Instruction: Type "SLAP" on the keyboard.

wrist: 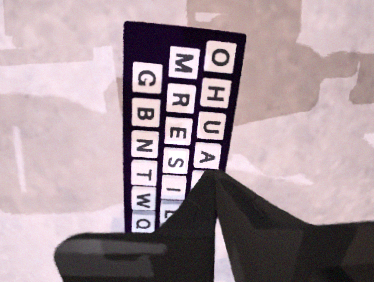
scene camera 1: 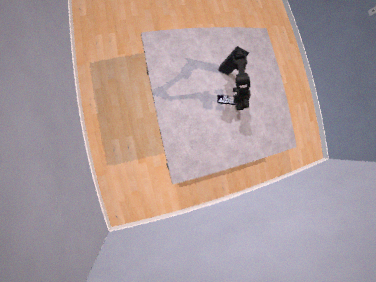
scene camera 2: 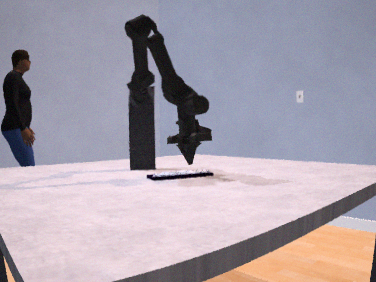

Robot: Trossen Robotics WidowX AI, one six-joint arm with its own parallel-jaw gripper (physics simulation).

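Seen in the pictures: gripper, fingertip midpoint: (wrist: 212,177) (scene camera 1: 234,101) (scene camera 2: 190,164); arm's base, origin of the base link: (scene camera 1: 239,54) (scene camera 2: 140,95).
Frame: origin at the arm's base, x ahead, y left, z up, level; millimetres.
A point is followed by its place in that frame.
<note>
The keyboard (scene camera 1: 226,99) {z -279, x 247, y -117 mm} (scene camera 2: 180,175) {z -285, x 286, y -119 mm} (wrist: 150,41) {z -285, x 291, y 4 mm} is a dark slab with pale letter keys in three columns in the wrist view. The S key (wrist: 175,162) {z -279, x 274, y -67 mm} is in the middle column and the A key (wrist: 207,157) {z -279, x 294, y -73 mm} in the right column. A partly covered key (wrist: 169,214) {z -279, x 253, y -103 mm}, seemingly L, is below the I key (wrist: 173,187) {z -279, x 265, y -84 mm}. No P key shows; the fingers hide that part. My gripper (scene camera 2: 190,163) {z -254, x 293, y -73 mm} (wrist: 212,177) {z -254, x 293, y -73 mm} is shut and empty, pointing down. Its tips are a little above the keyboard, apart from it, and overlap the key just below A in the wrist view.
The keyboard lies on a pale grey table (scene camera 1: 195,145) {z -296, x 469, y -538 mm} (scene camera 2: 125,225) {z -296, x 532, y -598 mm}. The arm's dark base column (scene camera 2: 142,132) {z -147, x 21, y -14 mm} stands behind the keyboard. A person (scene camera 2: 19,105) in a black top is beyond the table at the left. A wall plate (scene camera 2: 299,96) is at the right.
</note>
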